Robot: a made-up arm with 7 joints. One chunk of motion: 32 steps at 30 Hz.
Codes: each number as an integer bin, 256 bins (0 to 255) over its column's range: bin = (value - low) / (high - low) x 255, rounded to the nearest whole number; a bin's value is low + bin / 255 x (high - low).
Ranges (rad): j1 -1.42..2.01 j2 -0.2..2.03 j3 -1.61..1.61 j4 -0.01..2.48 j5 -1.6..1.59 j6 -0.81..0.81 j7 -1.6..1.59
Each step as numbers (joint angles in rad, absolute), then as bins.
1 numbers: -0.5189 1.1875 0.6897 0.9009 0.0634 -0.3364 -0.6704
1 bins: 67 159 182 93 133 75 74
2 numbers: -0.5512 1.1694 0.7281 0.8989 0.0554 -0.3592 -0.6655
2 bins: 65 157 185 93 132 71 75
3 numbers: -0.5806 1.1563 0.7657 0.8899 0.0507 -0.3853 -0.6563
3 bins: 62 155 188 92 132 67 75
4 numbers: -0.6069 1.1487 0.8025 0.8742 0.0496 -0.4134 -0.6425
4 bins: 60 154 191 91 132 62 77
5 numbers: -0.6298 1.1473 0.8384 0.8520 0.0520 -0.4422 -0.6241
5 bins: 59 154 194 88 132 58 78
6 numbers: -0.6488 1.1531 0.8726 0.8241 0.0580 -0.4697 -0.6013
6 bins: 57 155 197 85 133 54 80
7 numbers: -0.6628 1.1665 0.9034 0.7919 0.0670 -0.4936 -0.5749
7 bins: 56 156 199 82 133 50 82
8 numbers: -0.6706 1.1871 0.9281 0.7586 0.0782 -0.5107 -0.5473
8 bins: 56 159 201 79 134 47 84
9 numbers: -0.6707 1.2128 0.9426 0.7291 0.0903 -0.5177 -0.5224
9 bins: 56 162 202 76 135 46 86
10 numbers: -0.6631 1.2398 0.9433 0.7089 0.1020 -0.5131 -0.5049
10 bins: 56 165 202 74 136 47 88
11 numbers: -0.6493 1.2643 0.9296 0.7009 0.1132 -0.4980 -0.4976
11 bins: 57 167 201 73 137 49 88
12 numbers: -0.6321 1.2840 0.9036 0.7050 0.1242 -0.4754 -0.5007
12 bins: 59 170 199 73 138 53 88
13 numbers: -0.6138 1.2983 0.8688 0.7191 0.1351 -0.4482 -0.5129
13 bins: 60 171 196 75 139 57 87
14 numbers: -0.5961 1.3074 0.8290 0.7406 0.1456 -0.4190 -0.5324
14 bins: 61 172 193 77 140 62 85
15 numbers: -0.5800 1.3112 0.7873 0.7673 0.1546 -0.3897 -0.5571
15 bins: 62 173 190 80 140 66 83
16 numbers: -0.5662 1.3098 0.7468 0.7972 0.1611 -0.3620 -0.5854
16 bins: 63 173 187 83 141 71 81
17 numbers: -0.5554 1.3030 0.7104 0.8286 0.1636 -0.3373 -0.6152
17 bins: 64 172 184 86 141 74 79
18 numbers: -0.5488 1.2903 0.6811 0.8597 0.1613 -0.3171 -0.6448
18 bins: 65 170 181 89 141 78 76
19 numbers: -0.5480 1.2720 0.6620 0.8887 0.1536 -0.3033 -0.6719
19 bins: 65 168 180 92 140 80 74
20 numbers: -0.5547 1.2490 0.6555 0.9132 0.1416 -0.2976 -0.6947
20 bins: 64 166 179 95 139 81 72
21 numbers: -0.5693 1.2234 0.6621 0.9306 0.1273 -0.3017 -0.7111
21 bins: 63 163 180 96 138 80 71
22 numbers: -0.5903 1.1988 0.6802 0.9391 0.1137 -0.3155 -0.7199
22 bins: 62 160 181 97 137 78 70
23 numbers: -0.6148 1.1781 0.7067 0.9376 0.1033 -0.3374 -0.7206
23 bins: 60 158 183 97 136 74 70
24 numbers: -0.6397 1.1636 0.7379 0.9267 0.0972 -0.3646 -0.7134
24 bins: 58 156 186 96 136 70 71
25 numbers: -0.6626 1.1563 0.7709 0.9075 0.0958 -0.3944 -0.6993
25 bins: 56 155 189 94 136 65 72
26 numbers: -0.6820 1.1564 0.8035 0.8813 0.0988 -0.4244 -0.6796
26 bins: 55 155 191 91 136 61 74
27 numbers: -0.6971 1.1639 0.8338 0.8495 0.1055 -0.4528 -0.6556
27 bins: 54 156 194 88 136 56 75
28 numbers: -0.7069 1.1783 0.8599 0.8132 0.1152 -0.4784 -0.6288
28 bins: 53 158 196 84 137 52 78
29 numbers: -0.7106 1.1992 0.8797 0.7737 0.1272 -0.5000 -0.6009
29 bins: 53 160 197 80 138 49 80
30 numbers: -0.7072 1.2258 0.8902 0.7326 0.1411 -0.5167 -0.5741
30 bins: 53 163 198 76 139 46 82
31 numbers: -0.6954 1.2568 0.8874 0.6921 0.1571 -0.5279 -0.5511
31 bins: 54 167 198 72 140 44 84
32 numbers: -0.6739 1.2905 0.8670 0.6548 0.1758 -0.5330 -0.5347
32 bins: 55 170 196 68 142 44 85
